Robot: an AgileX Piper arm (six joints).
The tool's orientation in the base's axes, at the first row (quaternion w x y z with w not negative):
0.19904, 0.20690, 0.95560, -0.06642
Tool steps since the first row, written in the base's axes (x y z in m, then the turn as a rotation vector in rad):
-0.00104, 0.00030, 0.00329, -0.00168, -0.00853, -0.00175
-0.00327, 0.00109, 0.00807, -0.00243, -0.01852, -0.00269
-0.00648, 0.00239, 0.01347, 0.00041, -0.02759, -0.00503
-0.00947, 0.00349, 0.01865, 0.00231, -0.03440, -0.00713
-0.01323, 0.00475, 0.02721, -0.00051, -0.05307, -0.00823
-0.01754, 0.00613, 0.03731, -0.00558, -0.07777, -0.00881
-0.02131, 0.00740, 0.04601, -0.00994, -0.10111, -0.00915
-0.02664, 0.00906, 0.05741, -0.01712, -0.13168, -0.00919
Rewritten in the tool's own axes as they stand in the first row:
-0.00036, -0.00031, -0.00343, -0.00103, -0.00836, 0.00279
-0.00016, -0.00075, -0.00874, -0.00371, -0.01768, 0.00547
0.00080, -0.00117, -0.01507, -0.00847, -0.02459, 0.01051
0.00159, -0.00167, -0.02108, -0.01171, -0.02986, 0.01452
0.00170, -0.00249, -0.03048, -0.01580, -0.04791, 0.01843
0.00169, -0.00351, -0.04150, -0.02044, -0.07239, 0.02234
0.00176, -0.00434, -0.05103, -0.02527, -0.09535, 0.02600
0.00217, -0.00559, -0.06365, -0.03054, -0.12606, 0.02990

